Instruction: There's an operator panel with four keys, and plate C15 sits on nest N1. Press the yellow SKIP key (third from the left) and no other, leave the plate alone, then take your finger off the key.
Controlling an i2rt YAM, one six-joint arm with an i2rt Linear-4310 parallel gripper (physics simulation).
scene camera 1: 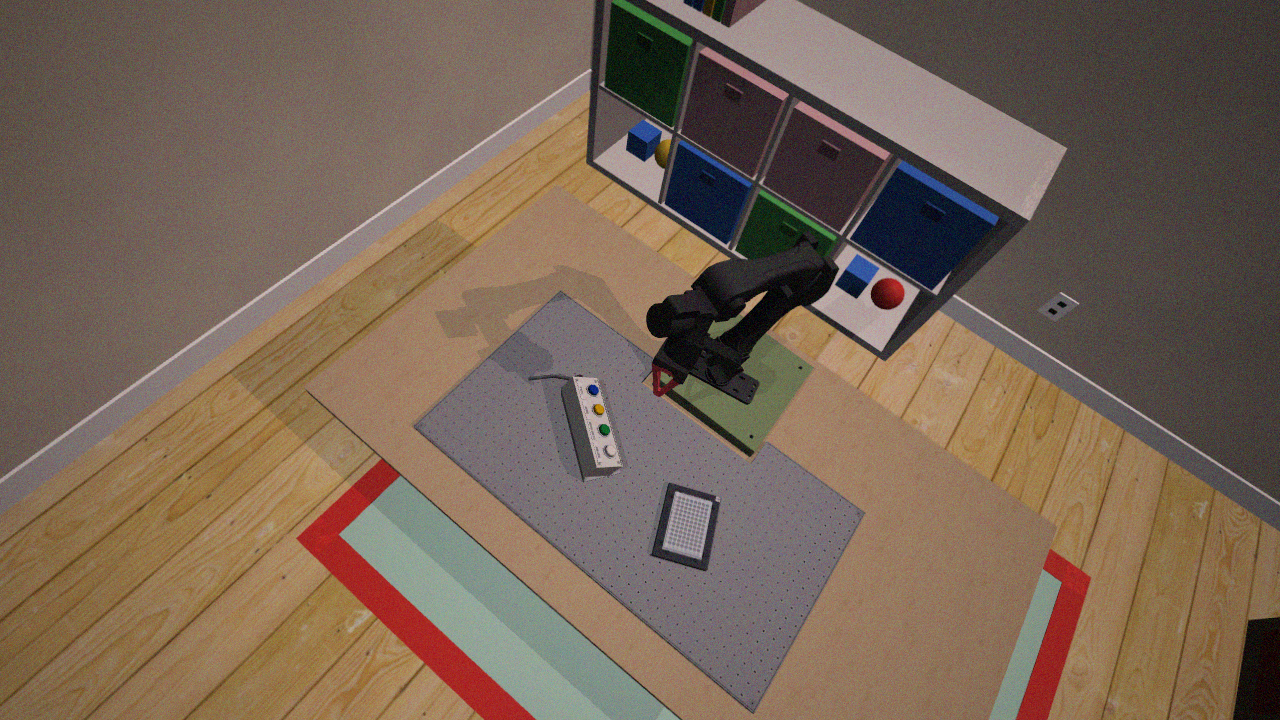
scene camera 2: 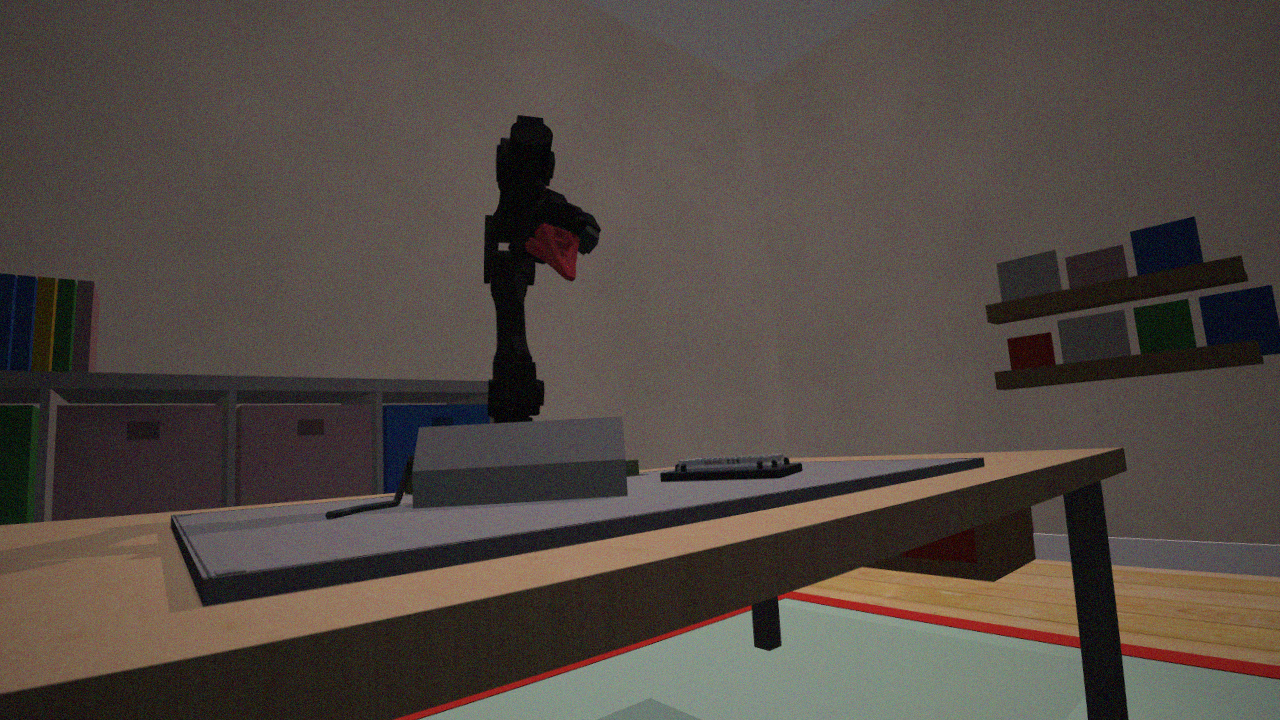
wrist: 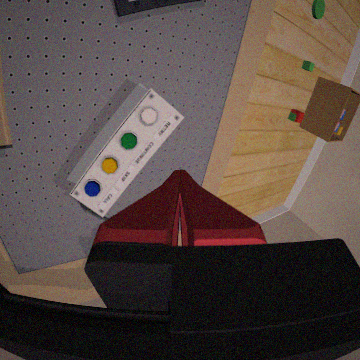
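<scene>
The operator panel is a pale box with a row of white, green, yellow and blue keys. The yellow SKIP key is between the green key and the blue key. The white plate C15 sits on the dark nest N1; in the wrist view a dark edge of the nest shows at the top. My gripper is shut, with red fingertips, high above the board, touching neither panel nor plate.
A grey perforated board lies under panel and nest on the wooden table. A cable leaves the panel's blue-key end. The arm stands on a green base plate. A shelf unit stands behind the table.
</scene>
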